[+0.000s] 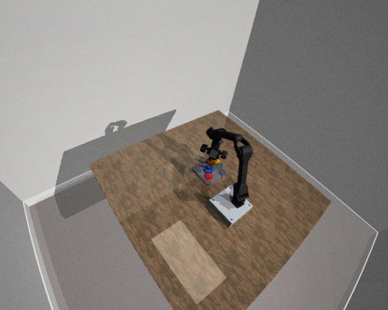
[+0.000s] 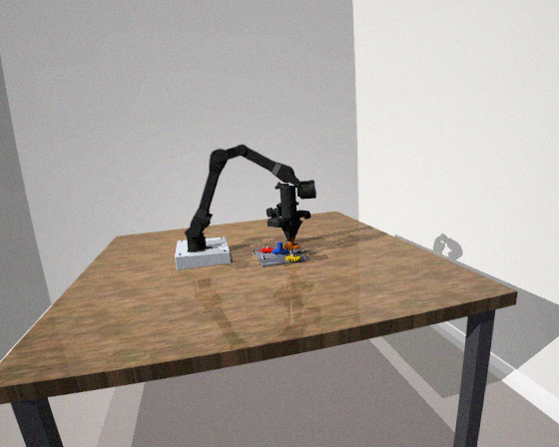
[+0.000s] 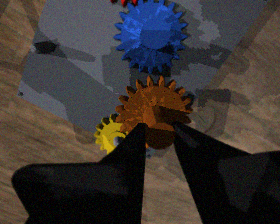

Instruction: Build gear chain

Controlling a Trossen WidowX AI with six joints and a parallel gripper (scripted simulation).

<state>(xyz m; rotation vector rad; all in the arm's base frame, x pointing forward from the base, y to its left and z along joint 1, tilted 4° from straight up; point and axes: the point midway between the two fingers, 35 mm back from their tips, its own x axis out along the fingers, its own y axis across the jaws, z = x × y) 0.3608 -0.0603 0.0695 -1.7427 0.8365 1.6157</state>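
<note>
Now: gripper tip 1 cm past the yellow gear, 5 cm to the left of it and 5 cm above it. Round my gripper tip: red gear 8 cm behind, 8 cm to the left, 5 cm below; then orange gear 1 cm below; then blue gear 4 cm behind, 5 cm to the left, 4 cm below.
</note>
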